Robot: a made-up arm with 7 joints. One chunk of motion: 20 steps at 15 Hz.
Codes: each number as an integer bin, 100 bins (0 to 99) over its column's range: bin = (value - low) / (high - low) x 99, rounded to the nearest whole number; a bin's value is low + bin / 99 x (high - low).
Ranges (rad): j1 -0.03..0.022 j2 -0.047..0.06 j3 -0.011..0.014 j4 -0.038..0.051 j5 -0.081..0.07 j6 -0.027..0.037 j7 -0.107..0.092
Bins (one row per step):
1: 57 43 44 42 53 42 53
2: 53 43 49 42 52 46 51
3: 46 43 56 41 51 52 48
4: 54 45 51 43 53 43 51
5: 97 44 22 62 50 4 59
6: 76 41 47 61 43 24 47
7: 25 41 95 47 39 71 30
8: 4 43 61 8 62 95 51
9: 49 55 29 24 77 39 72
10: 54 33 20 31 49 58 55
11: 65 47 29 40 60 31 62
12: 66 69 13 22 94 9 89
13: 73 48 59 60 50 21 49
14: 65 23 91 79 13 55 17
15: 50 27 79 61 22 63 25
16: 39 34 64 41 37 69 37
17: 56 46 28 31 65 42 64
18: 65 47 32 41 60 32 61
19: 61 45 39 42 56 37 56
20: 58 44 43 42 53 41 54
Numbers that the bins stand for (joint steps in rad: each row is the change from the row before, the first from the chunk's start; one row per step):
1: -0.00006 -0.00053 0.00011 -0.00024 -0.00016 0.00015 -0.00046
2: -0.00216 -0.00053 0.00137 -0.00024 -0.00169 0.00274 -0.00448
3: -0.00584 -0.00053 0.00314 -0.00114 -0.00321 0.00662 -0.01052
4: -0.00164 0.00164 0.00188 0.00066 -0.00016 0.00080 -0.00448
5: 0.02095 0.00056 -0.00544 0.01774 -0.00474 -0.02441 0.01160
6: 0.00992 -0.00269 0.00087 0.01684 -0.01541 -0.01148 -0.01253
7: -0.01687 -0.00269 0.01299 0.00425 -0.02152 0.01890 -0.04670
8: -0.02790 -0.00053 0.00440 -0.03081 0.01357 0.03441 -0.00448
9: -0.00426 0.01244 -0.00368 -0.01642 0.03644 -0.00179 0.03773
10: -0.00164 -0.01133 -0.00595 -0.01013 -0.00626 0.01049 0.00356
11: 0.00414 0.00380 -0.00368 -0.00204 0.01052 -0.00696 0.01763
12: 0.00467 0.02758 -0.00772 -0.01822 0.06237 -0.02118 0.07190
13: 0.00834 0.00488 0.00390 0.01594 -0.00474 -0.01342 -0.00851
14: 0.00414 -0.02214 0.01198 0.03302 -0.06117 0.00856 -0.07283
15: -0.00374 -0.01782 0.00895 0.01684 -0.04744 0.01373 -0.05675
16: -0.00952 -0.01025 0.00516 -0.00114 -0.02457 0.01761 -0.03263
17: -0.00059 0.00272 -0.00393 -0.01013 0.01814 0.00015 0.02165
18: 0.00414 0.00380 -0.00292 -0.00114 0.01052 -0.00631 0.01562
19: 0.00204 0.00164 -0.00115 -0.00024 0.00441 -0.00308 0.00557
20: 0.00046 0.00056 -0.00014 -0.00024 -0.00016 -0.00049 0.00155

